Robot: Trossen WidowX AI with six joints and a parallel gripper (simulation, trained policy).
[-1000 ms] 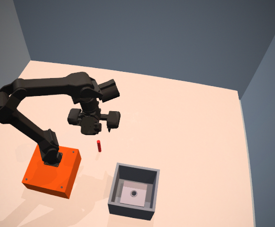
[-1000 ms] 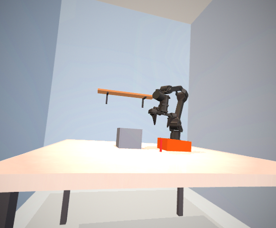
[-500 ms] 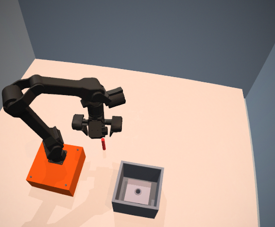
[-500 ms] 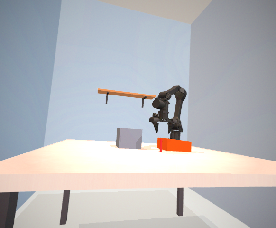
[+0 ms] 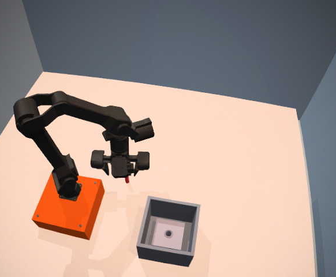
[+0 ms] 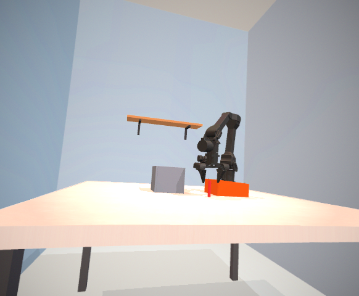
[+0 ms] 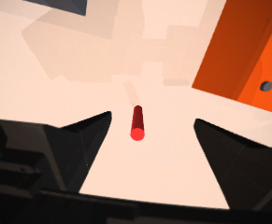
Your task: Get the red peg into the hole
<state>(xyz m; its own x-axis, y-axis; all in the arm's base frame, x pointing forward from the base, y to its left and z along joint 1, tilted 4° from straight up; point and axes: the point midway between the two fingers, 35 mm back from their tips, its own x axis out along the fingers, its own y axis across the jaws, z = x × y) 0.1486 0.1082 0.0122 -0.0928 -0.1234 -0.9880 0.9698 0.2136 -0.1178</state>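
Right now the red peg is 3 cm below my gripper tip, 2 cm to the left of it and 1 cm ahead of it.
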